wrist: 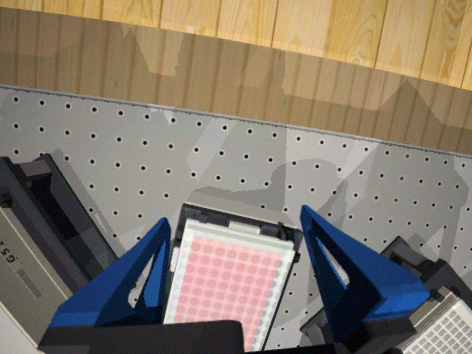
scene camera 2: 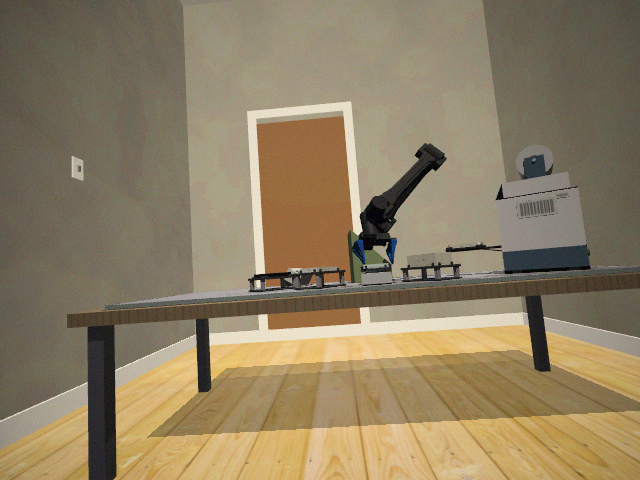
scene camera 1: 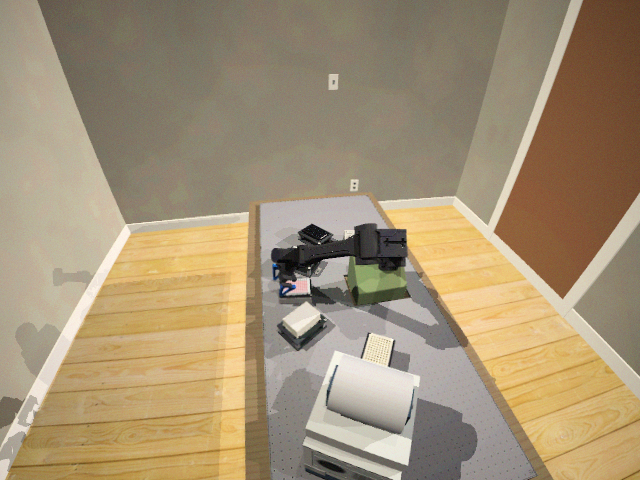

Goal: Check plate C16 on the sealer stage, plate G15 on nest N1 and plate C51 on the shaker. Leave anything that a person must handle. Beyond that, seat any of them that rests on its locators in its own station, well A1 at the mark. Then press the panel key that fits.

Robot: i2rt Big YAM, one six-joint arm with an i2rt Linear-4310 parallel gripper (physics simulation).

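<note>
The pink-welled plate, apparently C51, (scene camera 1: 299,286) (wrist: 225,280) lies in the dark-framed shaker (scene camera 2: 376,277) (wrist: 200,214); whether it is fully down is unclear. My gripper (scene camera 1: 279,285) (scene camera 2: 377,262) (wrist: 234,217) is open, with its blue fingers on either side of the plate's far end and nothing held. A white gridded plate, apparently G15, (wrist: 445,330) sits on nest N1 at the lower right of the wrist view, partly cut off; its seating is unclear. A cream plate, apparently C16, (scene camera 1: 378,349) lies at the sealer (scene camera 1: 361,439) (scene camera 2: 542,227). Plate labels are not readable on these three.
A pale block-like plate (scene camera 1: 301,319) (scene camera 2: 429,259) (wrist: 20,285) stands on a dark nest beside the shaker. A black plate (scene camera 1: 314,232) lies beyond N1. The green arm base (scene camera 1: 377,284) stands behind. The key panel (scene camera 1: 349,234) is mostly hidden by the arm.
</note>
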